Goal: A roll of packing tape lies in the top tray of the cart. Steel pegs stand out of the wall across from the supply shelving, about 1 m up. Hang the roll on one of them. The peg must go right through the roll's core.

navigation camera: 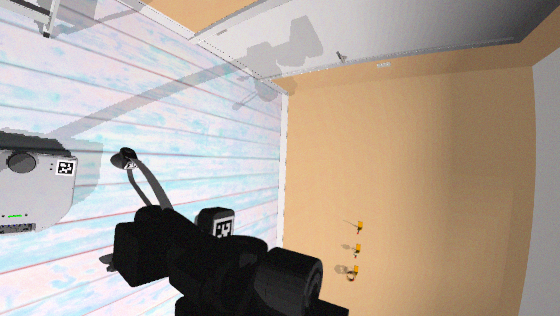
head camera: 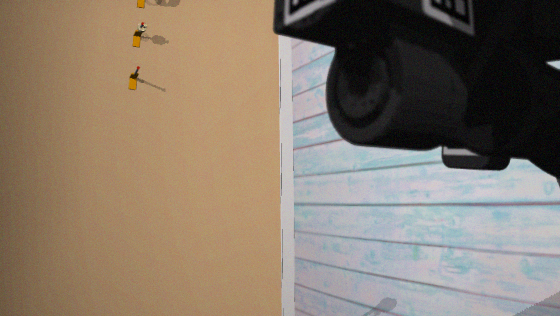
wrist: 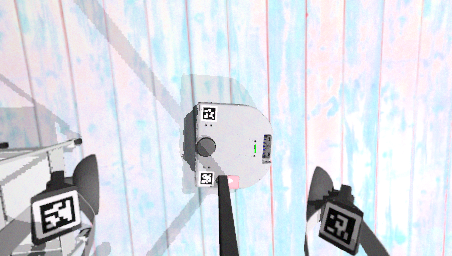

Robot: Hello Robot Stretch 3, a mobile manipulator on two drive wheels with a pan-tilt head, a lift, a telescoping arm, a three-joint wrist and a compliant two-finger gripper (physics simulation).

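Seen in the pictures: gripper, fingertip midpoint: point(navigation camera: 114, 206); robot's base, origin of the base link: point(navigation camera: 23, 162).
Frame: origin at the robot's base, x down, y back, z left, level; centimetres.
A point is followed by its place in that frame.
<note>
Three pegs with yellow wall brackets stand out of the tan wall. The bare peg point(head camera: 132, 82) {x -101.7, y 38.4, z -216.8 cm} point(navigation camera: 360, 226) {x -101.8, y 39.7, z -217.0 cm} has a red tip. The middle peg point(head camera: 136, 40) {x -101.6, y 63.2, z -219.5 cm} point(navigation camera: 358, 248) {x -101.7, y 64.0, z -219.5 cm} carries a small whitish thing. The third peg point(head camera: 141, 3) {x -101.1, y 86.9, z -221.8 cm} point(navigation camera: 356, 270) {x -101.9, y 89.3, z -222.2 cm} has a ring-like thing point(navigation camera: 347, 275) {x -94.7, y 92.0, z -210.4 cm} on it in the navigation view. My gripper point(navigation camera: 115, 209) {x -87.1, y 2.1, z -12.6 cm} point(wrist: 208, 179) {x -87.1, y 2.1, z -12.6 cm} is open and empty, above the floor and well away from the pegs. Part of the white cart point(navigation camera: 51, 20) {x -20.2, y -55.1, z 2.3 cm} point(wrist: 20, 175) shows at the edge of the navigation and wrist views. The tape roll does not show in these views.
My base point(navigation camera: 37, 190) {x -16.0, y 9.5, z -5.3 cm} point(wrist: 232, 135) stands on the plank floor. My dark wrist point(head camera: 400, 90) {x -120.6, y 1.6, z -12.6 cm} point(navigation camera: 220, 265) {x -115.5, y 0.5, z -10.5 cm} blocks part of the head and navigation views. A white baseboard point(head camera: 286, 200) {x -5.4, y -25.2, z -209.7 cm} point(navigation camera: 283, 175) {x -6.6, y -7.5, z -211.5 cm} runs along the wall. A grey door point(navigation camera: 400, 25) {x -133.7, y -102.5, z -115.1 cm} with a handle adjoins it.
</note>
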